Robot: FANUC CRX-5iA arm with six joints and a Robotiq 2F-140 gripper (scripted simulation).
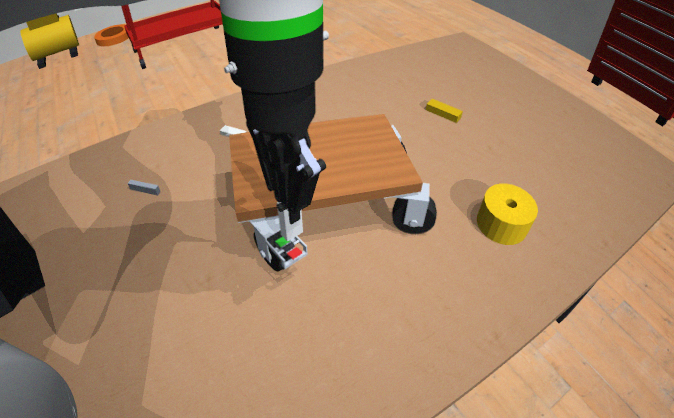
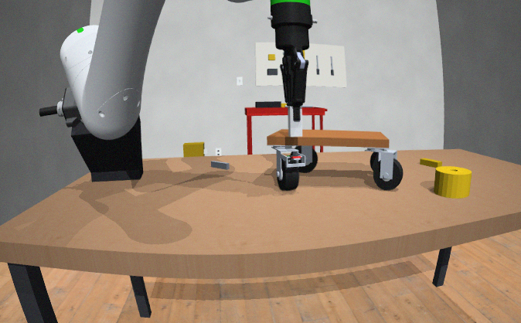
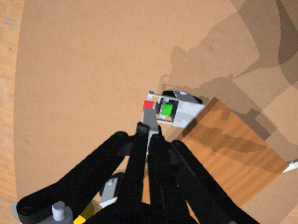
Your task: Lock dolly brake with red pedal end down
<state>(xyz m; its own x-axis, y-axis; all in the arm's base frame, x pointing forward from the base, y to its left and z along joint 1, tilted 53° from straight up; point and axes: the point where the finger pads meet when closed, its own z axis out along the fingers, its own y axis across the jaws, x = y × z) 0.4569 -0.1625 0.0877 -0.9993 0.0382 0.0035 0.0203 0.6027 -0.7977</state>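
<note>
My gripper is now 1 cm to the right of the brake pedal and 8 cm above it. Also, from my hand: white wedge 13 cm ahead, 42 cm to the left, 16 cm below; grey block 11 cm behind, 39 cm to the left, 16 cm below; yellow cylinder 38 cm ahead, 15 cm to the right, 14 cm below.
</note>
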